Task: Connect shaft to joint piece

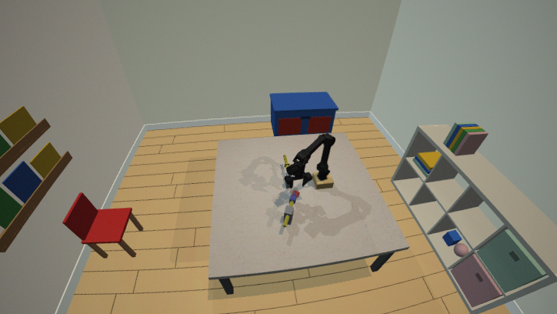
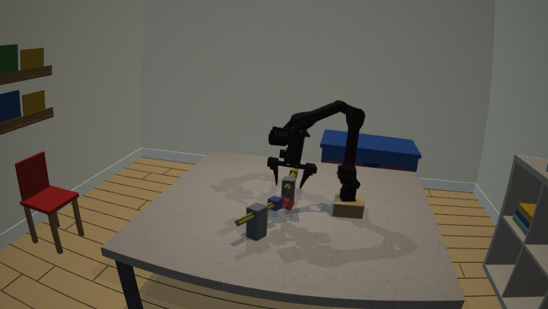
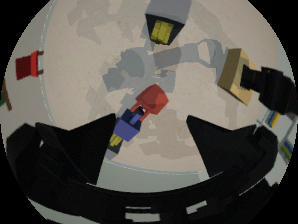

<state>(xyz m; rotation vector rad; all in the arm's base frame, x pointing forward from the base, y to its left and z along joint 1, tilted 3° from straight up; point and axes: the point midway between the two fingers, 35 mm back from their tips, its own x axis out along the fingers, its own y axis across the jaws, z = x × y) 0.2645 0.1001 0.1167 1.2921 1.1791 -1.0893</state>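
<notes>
Right now the red joint piece is 10 mm ahead of my gripper tip, 10 mm to the left of it and 70 mm below it.
</notes>
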